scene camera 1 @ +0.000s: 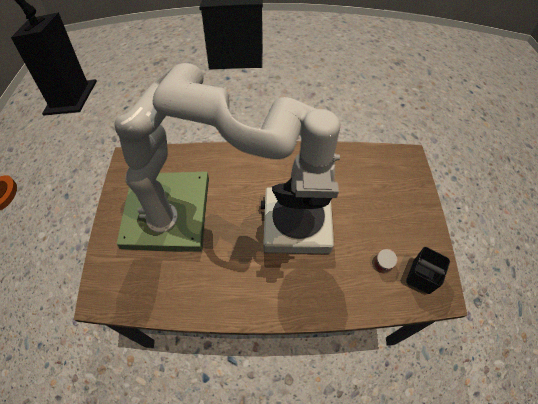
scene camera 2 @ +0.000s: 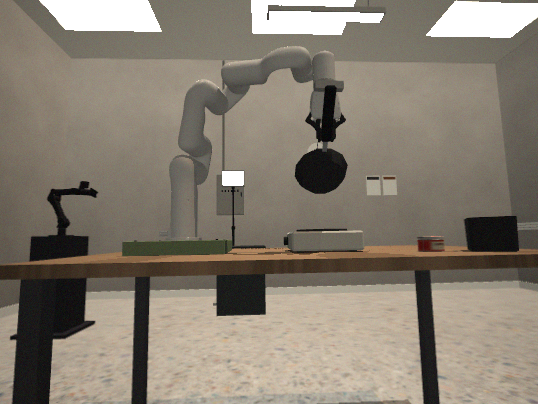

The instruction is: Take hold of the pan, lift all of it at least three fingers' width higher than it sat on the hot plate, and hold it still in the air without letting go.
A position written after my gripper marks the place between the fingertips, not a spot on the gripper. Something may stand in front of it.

In view: my gripper (scene camera 2: 326, 140), a black pan (scene camera 2: 320, 171) and a white hot plate (scene camera 2: 303, 240).
